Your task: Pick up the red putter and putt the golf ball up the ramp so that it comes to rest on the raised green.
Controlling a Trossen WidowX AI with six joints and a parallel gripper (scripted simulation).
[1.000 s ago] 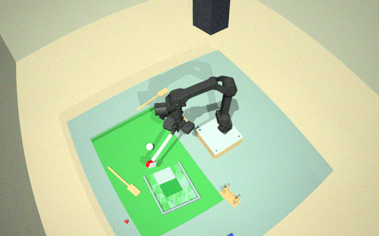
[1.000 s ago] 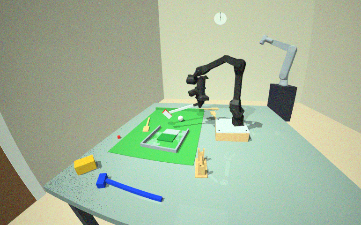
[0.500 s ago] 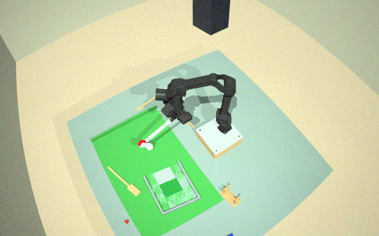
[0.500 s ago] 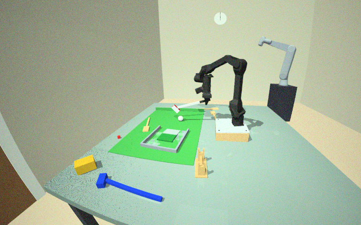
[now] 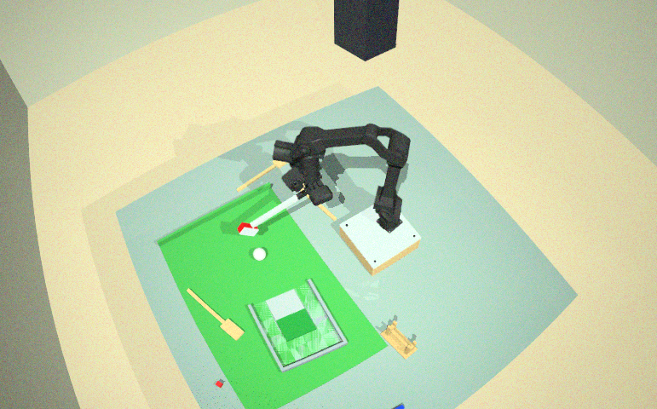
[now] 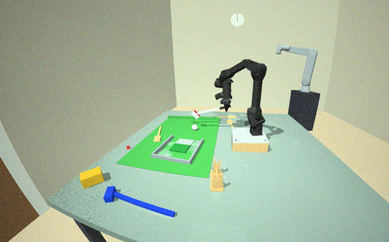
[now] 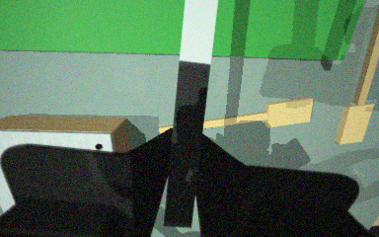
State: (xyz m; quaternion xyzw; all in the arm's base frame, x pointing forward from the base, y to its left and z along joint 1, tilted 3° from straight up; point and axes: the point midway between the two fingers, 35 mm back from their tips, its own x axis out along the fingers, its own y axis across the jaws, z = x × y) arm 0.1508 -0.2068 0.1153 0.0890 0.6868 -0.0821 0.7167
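My gripper tip is 12 cm short of the red putter and 2 cm to the left of it. Round my gripper tip: grey frame 30 cm ahead, 29 cm to the left, 13 cm below; white golf ball 23 cm ahead, 12 cm below; green mat 32 cm ahead, 14 cm below, 11 cm to the left.
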